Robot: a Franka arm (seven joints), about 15 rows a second.
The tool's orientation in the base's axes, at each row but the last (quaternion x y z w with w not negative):
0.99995, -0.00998, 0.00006, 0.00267
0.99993, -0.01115, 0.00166, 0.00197
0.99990, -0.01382, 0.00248, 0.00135
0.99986, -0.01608, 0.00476, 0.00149
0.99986, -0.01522, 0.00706, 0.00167
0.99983, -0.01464, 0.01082, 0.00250
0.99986, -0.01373, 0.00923, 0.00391
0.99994, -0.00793, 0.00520, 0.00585
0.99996, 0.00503, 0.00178, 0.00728
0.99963, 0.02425, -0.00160, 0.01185
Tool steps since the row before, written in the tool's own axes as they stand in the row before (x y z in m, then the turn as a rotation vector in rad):
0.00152, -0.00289, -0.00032, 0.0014, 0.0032, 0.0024
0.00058, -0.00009, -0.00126, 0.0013, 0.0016, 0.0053
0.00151, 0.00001, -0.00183, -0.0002, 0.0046, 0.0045
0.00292, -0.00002, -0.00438, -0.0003, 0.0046, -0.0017
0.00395, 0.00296, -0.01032, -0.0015, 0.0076, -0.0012
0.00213, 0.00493, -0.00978, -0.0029, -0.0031, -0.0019
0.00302, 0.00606, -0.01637, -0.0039, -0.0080, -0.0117
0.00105, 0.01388, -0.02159, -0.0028, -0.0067, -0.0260
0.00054, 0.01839, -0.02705, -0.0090, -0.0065, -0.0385
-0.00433, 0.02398, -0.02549, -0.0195, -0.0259, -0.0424
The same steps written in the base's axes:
0.00158, 0.00286, 0.00030, 0.0013, -0.0032, -0.0024
0.00058, 0.00008, 0.00126, 0.0013, -0.0016, -0.0053
0.00150, -0.00005, 0.00184, -0.0003, -0.0046, -0.0045
0.00288, -0.00006, 0.00441, -0.0005, -0.0046, 0.0017
0.00371, -0.00304, 0.01038, -0.0017, -0.0075, 0.0012
0.00177, -0.00494, 0.00985, -0.0028, 0.0032, 0.0018
0.00255, -0.00601, 0.01647, -0.0039, 0.0082, 0.0116
0.00061, -0.01364, 0.02176, -0.0030, 0.0070, 0.0259
0.00063, -0.01799, 0.02732, -0.0092, 0.0070, 0.0384
-0.00309, -0.02355, 0.02607, -0.0206, 0.0259, 0.0418

